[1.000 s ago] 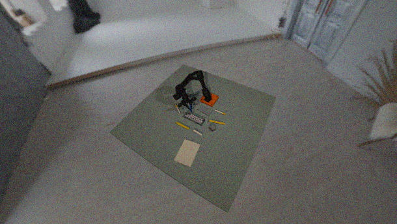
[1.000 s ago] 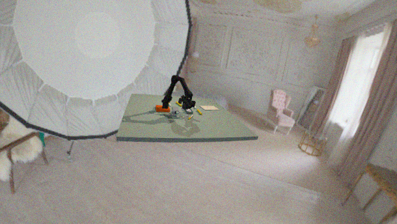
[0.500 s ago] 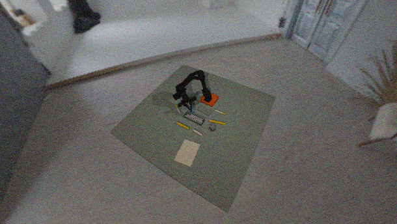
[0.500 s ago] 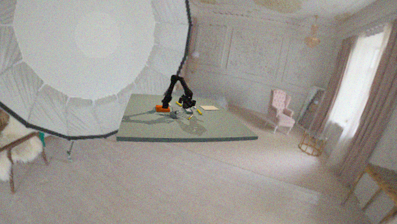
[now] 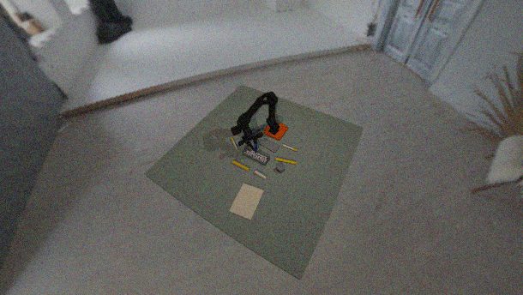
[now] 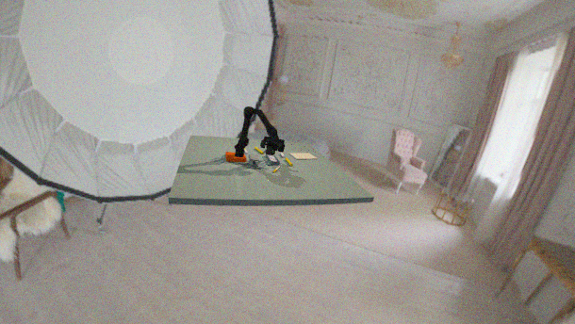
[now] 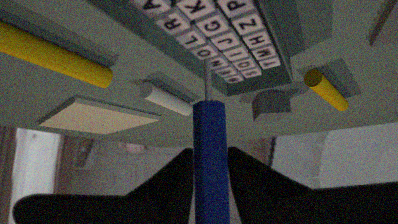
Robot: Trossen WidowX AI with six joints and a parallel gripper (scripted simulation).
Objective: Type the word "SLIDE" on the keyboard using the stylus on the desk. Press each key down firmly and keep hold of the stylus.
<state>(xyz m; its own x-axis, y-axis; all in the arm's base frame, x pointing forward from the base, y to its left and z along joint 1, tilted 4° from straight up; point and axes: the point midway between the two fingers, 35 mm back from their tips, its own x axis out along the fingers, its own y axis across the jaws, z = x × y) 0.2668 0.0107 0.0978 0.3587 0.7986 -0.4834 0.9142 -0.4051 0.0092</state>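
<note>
My gripper tip is 12 cm to the right of the whitish cylinder, 10 cm short of it and 8 cm above it. Also, from my gripper tip: grey block: 20 cm to the left, 8 cm below, 2 cm behind; then blue stylus: 1 cm below; then grey flat plate: 15 cm behind, 9 cm below, 1 cm to the left.
</note>
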